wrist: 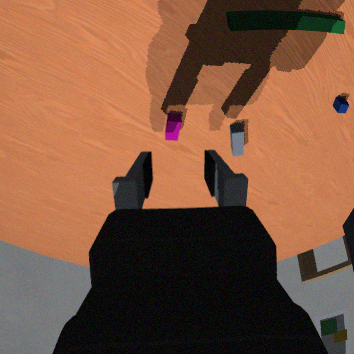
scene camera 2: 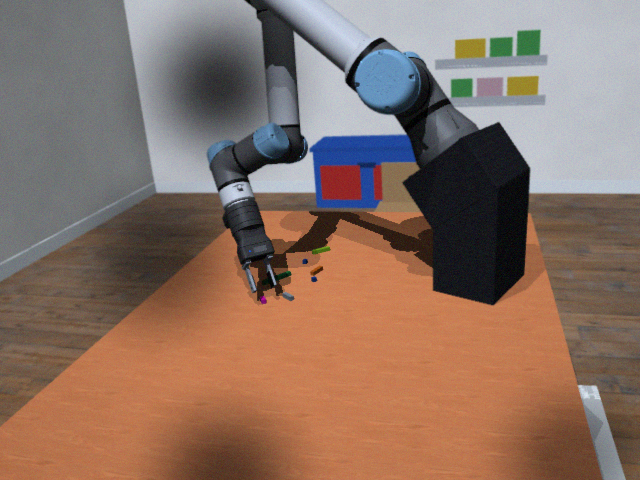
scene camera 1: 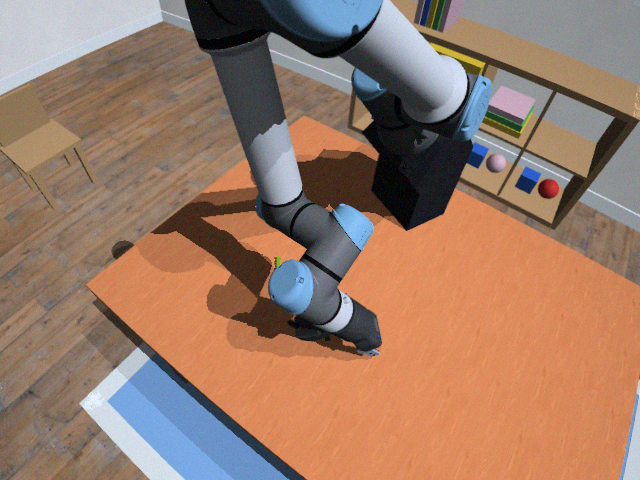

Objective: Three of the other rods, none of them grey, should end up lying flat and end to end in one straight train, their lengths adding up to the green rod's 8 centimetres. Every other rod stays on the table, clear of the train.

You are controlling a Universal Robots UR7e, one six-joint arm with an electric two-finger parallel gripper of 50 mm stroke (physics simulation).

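Places are measured from the arm's base along level axes (x back, y right, z up), in metres.
Where they show: gripper, fingertip midpoint: (wrist: pixel 177 164) (scene camera 2: pixel 264 289) (scene camera 1: pixel 373 344); arm's base, link origin: (scene camera 2: pixel 450 151) (scene camera 1: pixel 410 126).
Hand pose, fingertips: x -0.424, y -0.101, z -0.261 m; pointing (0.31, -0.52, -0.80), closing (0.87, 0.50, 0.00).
Note:
Things, the pixels of their top centre, and the offset from my fingertips. Level surfaces: height alone.
- short magenta rod, top centre: (wrist: pixel 172 130) (scene camera 2: pixel 262 298) dx -0.008, dy +0.007, dz -0.025 m
- grey rod, top centre: (wrist: pixel 237 144) (scene camera 2: pixel 288 294) dx +0.048, dy +0.020, dz -0.025 m
- long dark green rod, top centre: (wrist: pixel 294 22) (scene camera 2: pixel 276 276) dx +0.009, dy +0.124, dz -0.025 m
- orange rod, top centre: (scene camera 2: pixel 316 268) dx +0.105, dy +0.158, dz -0.025 m
- small blue rod, top centre: (wrist: pixel 343 108) (scene camera 2: pixel 313 277) dx +0.102, dy +0.107, dz -0.025 m
- lime rod, top centre: (scene camera 1: pixel 278 264) (scene camera 2: pixel 320 248) dx +0.109, dy +0.293, dz -0.025 m
- orange table, surface height: dz -0.035 m
My gripper (scene camera 1: pixel 369 352) (scene camera 2: pixel 264 288) (wrist: pixel 177 164) is open and empty, tilted above the table near the magenta rod. The short magenta rod (scene camera 2: pixel 263 299) (wrist: pixel 172 131) lies ahead of the fingertips in the wrist view, partly shaded. The grey rod (scene camera 2: pixel 288 296) (wrist: pixel 237 143) lies to its right. The long dark green rod (scene camera 2: pixel 283 275) (wrist: pixel 275 21) lies farther off, mostly in shadow. An orange rod (scene camera 2: pixel 316 270) lies between one small blue rod (scene camera 2: pixel 313 279) and another blue rod (scene camera 2: pixel 305 261). A lime rod (scene camera 1: pixel 278 261) (scene camera 2: pixel 321 250) lies farthest back. These rods lie apart. The arm hides most of them in scene camera 1.
The orange table (scene camera 1: pixel 465 361) (scene camera 2: pixel 336 387) carries the arm's black pedestal (scene camera 1: pixel 413 180) (scene camera 2: pixel 475 222). The arm's shadow covers part of the rod area. A shelf unit (scene camera 1: pixel 547 56) stands on the floor beyond the table, and a chair (scene camera 1: pixel 41 142) stands at the left in scene camera 1.

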